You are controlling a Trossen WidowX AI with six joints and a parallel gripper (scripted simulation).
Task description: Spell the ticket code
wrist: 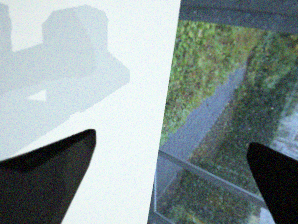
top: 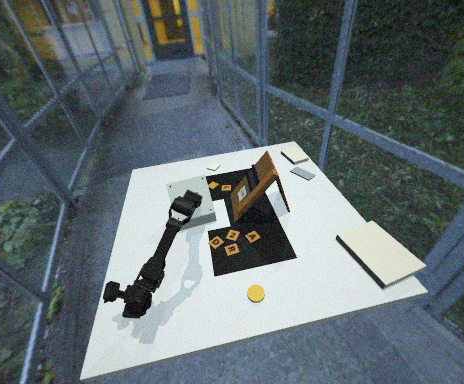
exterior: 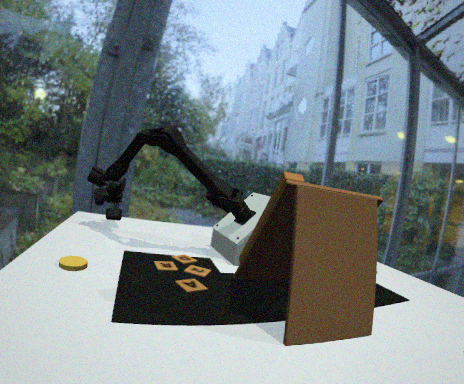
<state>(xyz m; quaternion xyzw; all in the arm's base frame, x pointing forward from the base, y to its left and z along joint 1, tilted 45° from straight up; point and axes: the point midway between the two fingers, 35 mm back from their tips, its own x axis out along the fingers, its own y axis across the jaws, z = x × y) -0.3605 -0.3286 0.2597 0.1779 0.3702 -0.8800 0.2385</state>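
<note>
Right now my gripper tip is 54 cm short of the yellow disc, 11 cm to the left of it and 6 cm above it. Round my gripper tip: black mat: 59 cm ahead, 39 cm to the left, 7 cm below; then tile r: 51 cm ahead, 13 cm to the left, 6 cm below; then orange tile marked 2: 54 cm ahead, 21 cm to the left, 6 cm below.
</note>
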